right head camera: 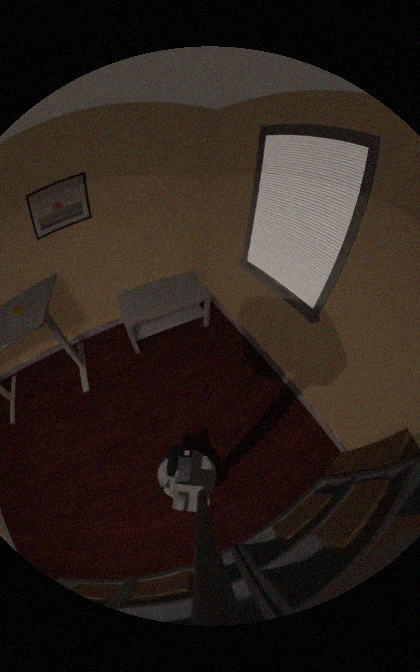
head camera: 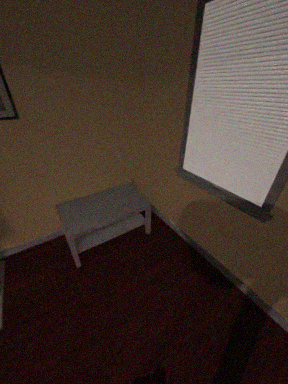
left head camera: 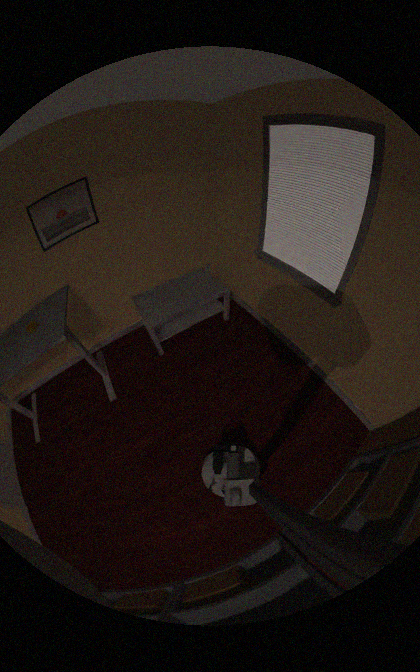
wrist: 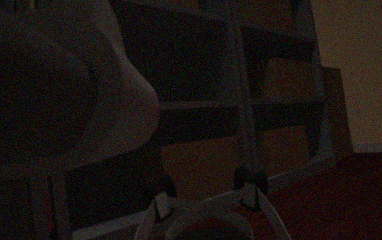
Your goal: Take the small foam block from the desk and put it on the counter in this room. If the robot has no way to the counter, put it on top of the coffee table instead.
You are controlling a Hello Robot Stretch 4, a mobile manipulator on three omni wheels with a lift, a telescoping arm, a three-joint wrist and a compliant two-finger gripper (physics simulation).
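Frame: origin at the robot's base, x right, y ahead, z up, level; centimetres.
Seen in the pictures: gripper, fingertip midpoint: [wrist: 204,184].
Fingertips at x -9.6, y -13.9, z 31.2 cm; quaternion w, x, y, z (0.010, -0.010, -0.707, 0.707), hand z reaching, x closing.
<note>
A point is followed by its place in that frame.
The grey desk [left head camera: 52,312] [right head camera: 42,297] stands at the left in both side head views. A small orange-yellow thing [left head camera: 32,326] [right head camera: 17,310] lies on its top; it is too small and dark to tell whether it is the foam block. The low grey coffee table [head camera: 102,206] {x -47.1, y 154.4, z 42.2 cm} [left head camera: 180,296] [right head camera: 162,297], with a lower shelf, stands in the corner right of the desk. My gripper [wrist: 204,184] {x -9.6, y -13.9, z 31.2 cm} is open and empty, low in the wrist view, facing the shelving and away from the desk. No counter can be made out.
Dark shelving [wrist: 244,120] {x -36.6, y -115.0, z 39.2 cm} with brown boxes [wrist: 200,167] {x -10.2, y -99.4, z 19.9 cm} stands before the gripper, and its boxes [left head camera: 212,586] [right head camera: 162,587] show low in the side head views. A window [head camera: 235,115] {x 59.2, y 132.9, z 136.5 cm} is on the right wall. My round base [left head camera: 207,472] [right head camera: 165,472] stands on the dark red floor.
</note>
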